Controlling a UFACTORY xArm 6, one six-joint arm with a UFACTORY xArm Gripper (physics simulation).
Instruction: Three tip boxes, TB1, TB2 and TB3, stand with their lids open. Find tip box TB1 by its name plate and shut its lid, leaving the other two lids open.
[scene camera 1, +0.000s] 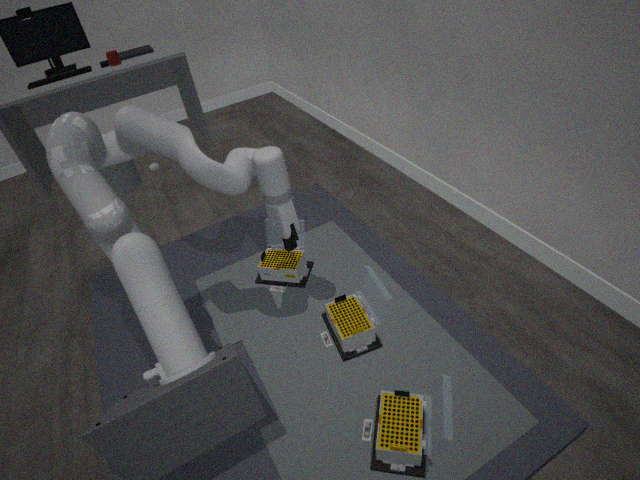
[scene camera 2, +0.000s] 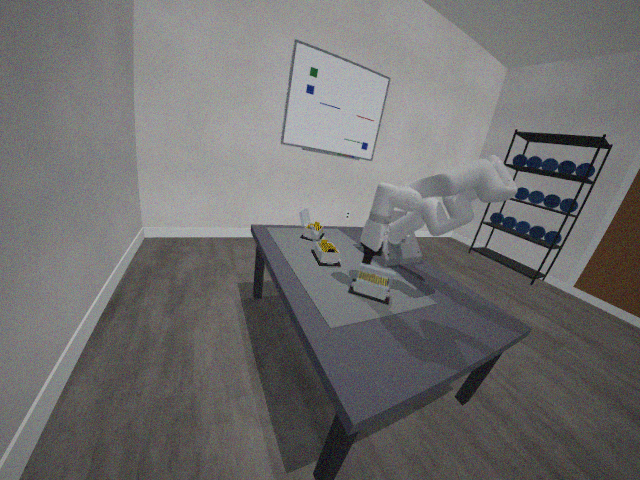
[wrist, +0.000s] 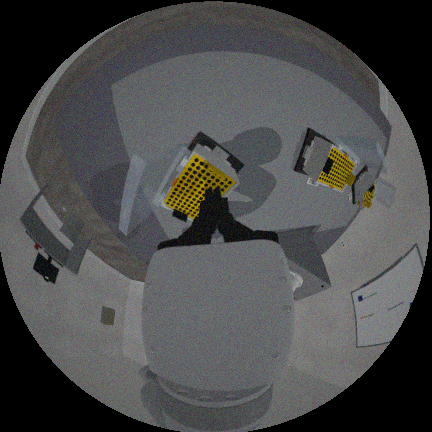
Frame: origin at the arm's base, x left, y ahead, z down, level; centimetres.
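Seen in the pictures: gripper, fingertip midpoint: (scene camera 1: 291, 248) (scene camera 2: 365, 263) (wrist: 214, 197); arm's base, origin of the base link: (scene camera 1: 189, 370) (scene camera 2: 392, 233).
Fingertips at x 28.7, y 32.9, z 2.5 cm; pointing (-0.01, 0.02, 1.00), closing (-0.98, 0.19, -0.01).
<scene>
Pixels of each thing's middle, then the offset from my fingertips to it. Level surfaces: height alone.
- Tip box TB1, body centre: (wrist: 195, 195) (scene camera 1: 280, 257) (scene camera 2: 373, 277) dx +3.0, dy -3.1, dz +4.5 cm
- TB2, body centre: (wrist: 340, 172) (scene camera 1: 348, 314) (scene camera 2: 327, 246) dx -25.8, dy +5.1, dz +4.5 cm
- TB3, body centre: (scene camera 1: 400, 420) (wrist: 369, 196) (scene camera 2: 314, 226) dx -54.2, dy +2.5, dz +4.5 cm
- grey mat, its level: dz +11.0 cm
- table, its level: dz +11.3 cm
Tip box TB1 (scene camera 1: 279, 259) (scene camera 2: 370, 288) (wrist: 192, 187), with a yellow rack, stands nearest the arm's tip; its name plate (scene camera 1: 277, 288) is too small to read. Its clear lid (scene camera 1: 272, 236) (wrist: 132, 195) stands open and upright. My gripper (scene camera 1: 290, 246) (scene camera 2: 367, 259) (wrist: 214, 197) is shut and empty, fingers pointing down over TB1's rack in the wrist view. I cannot tell whether it touches the lid. TB2 (scene camera 1: 350, 316) (scene camera 2: 326, 251) (wrist: 338, 168) is the middle box, and TB3 (scene camera 1: 400, 422) (scene camera 2: 314, 228) (wrist: 368, 195) the farthest. Both have open lids.
The boxes stand on a grey mat (scene camera 1: 413, 356) (scene camera 2: 341, 315) on the table (scene camera 1: 547, 423) (scene camera 2: 372, 372). The arm's base block (scene camera 1: 180, 408) stands beside the mat. A desk (scene camera 1: 103, 85) with a monitor, a shelf rack (scene camera 2: 558, 138) and a whiteboard (scene camera 2: 341, 98) are in the room beyond.
</scene>
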